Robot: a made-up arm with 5 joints.
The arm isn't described. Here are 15 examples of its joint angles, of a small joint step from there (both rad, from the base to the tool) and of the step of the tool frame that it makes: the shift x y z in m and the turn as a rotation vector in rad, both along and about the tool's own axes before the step.
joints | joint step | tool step
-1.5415 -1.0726 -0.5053 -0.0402 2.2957 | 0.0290 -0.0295 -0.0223 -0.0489 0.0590 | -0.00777 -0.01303 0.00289 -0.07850 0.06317 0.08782
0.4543 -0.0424 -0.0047 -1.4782 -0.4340 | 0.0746 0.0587 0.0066 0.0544 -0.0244 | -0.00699 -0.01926 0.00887 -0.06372 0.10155 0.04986
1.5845 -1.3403 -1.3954 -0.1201 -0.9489 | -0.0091 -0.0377 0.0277 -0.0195 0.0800 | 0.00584 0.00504 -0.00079 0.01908 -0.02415 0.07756
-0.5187 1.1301 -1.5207 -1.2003 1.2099 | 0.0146 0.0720 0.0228 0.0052 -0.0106 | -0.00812 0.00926 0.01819 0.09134 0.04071 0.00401
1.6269 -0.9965 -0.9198 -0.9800 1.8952 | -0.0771 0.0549 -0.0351 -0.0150 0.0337 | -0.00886 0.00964 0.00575 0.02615 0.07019 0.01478
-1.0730 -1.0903 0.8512 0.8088 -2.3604 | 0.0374 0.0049 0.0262 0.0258 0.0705 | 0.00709 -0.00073 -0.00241 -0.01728 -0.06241 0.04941
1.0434 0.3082 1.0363 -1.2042 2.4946 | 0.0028 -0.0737 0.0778 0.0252 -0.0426 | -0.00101 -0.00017 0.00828 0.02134 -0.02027 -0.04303
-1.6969 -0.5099 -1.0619 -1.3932 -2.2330 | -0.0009 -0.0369 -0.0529 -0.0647 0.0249 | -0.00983 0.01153 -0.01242 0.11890 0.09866 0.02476
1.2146 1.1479 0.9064 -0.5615 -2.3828 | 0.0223 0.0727 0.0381 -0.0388 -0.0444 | 0.01244 -0.00800 -0.00150 -0.04500 -0.05623 -0.06667
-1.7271 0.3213 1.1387 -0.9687 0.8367 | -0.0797 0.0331 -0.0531 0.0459 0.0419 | 0.00930 0.01083 -0.00499 0.06691 -0.03263 0.08039
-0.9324 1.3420 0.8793 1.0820 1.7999 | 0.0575 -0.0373 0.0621 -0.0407 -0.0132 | -0.00009 0.00440 -0.00312 -0.02548 -0.05322 -0.00439
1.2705 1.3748 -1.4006 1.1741 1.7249 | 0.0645 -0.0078 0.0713 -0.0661 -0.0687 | -0.01814 0.00454 -0.00536 -0.00071 0.02666 -0.12749
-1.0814 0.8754 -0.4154 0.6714 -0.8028 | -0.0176 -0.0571 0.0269 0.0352 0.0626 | -0.00230 0.00446 0.00873 0.00142 0.00886 0.07855
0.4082 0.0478 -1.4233 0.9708 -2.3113 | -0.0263 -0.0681 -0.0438 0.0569 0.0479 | -0.01275 0.00789 0.01694 0.02312 0.05533 0.03687
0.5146 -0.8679 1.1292 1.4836 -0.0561 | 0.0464 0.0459 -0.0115 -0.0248 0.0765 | 0.00307 -0.00273 -0.00009 0.00760 0.01013 0.03084
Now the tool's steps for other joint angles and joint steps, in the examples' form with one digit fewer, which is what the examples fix.
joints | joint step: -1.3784 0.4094 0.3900 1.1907 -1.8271 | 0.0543 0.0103 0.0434 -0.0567 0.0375
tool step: 0.0082 0.0016 -0.0058 -0.0033 0.0220 -0.0121
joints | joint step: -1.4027 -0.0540 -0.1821 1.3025 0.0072 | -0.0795 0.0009 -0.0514 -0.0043 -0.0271
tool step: 0.0038 0.0159 0.0057 0.0433 -0.0525 0.0414
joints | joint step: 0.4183 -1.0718 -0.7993 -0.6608 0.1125 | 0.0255 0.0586 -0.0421 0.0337 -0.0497
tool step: -0.0114 0.0042 0.0023 0.0225 0.0494 -0.0346
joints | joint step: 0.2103 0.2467 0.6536 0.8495 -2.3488 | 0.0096 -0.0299 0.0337 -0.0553 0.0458
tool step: 0.0009 0.0011 0.0008 0.0347 0.0381 0.0363
